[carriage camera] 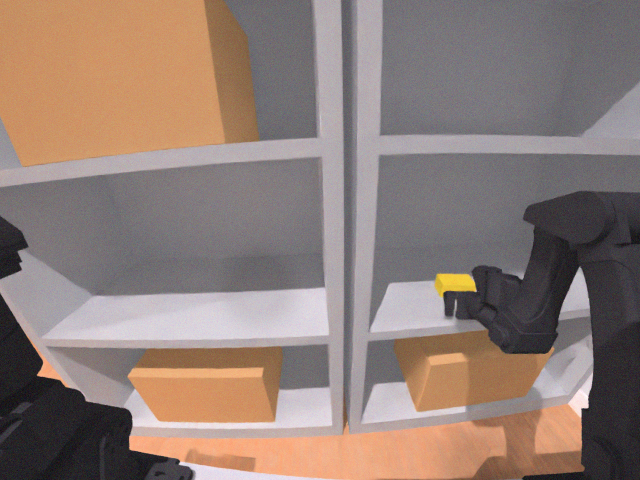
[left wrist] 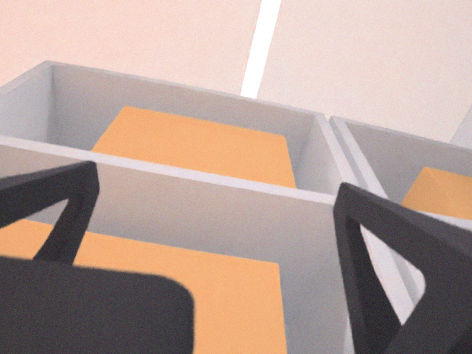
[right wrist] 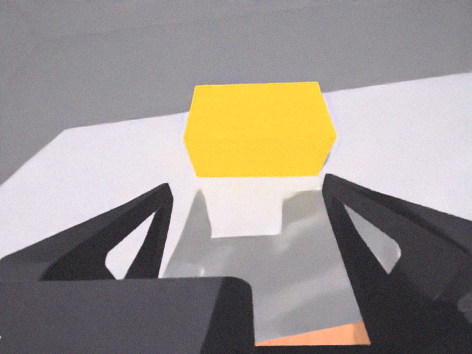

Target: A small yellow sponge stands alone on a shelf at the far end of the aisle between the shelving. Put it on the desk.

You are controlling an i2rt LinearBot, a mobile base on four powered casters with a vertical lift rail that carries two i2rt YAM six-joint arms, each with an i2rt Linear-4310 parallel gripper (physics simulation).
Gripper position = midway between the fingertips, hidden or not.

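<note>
My left gripper (left wrist: 217,185) is visible, and so is my right gripper (carriage camera: 460,294), which you'd also find in the right wrist view (right wrist: 245,186). There's a yellow sponge (right wrist: 277,129) too, though in the left wrist view the sponge is out of frame.
</note>
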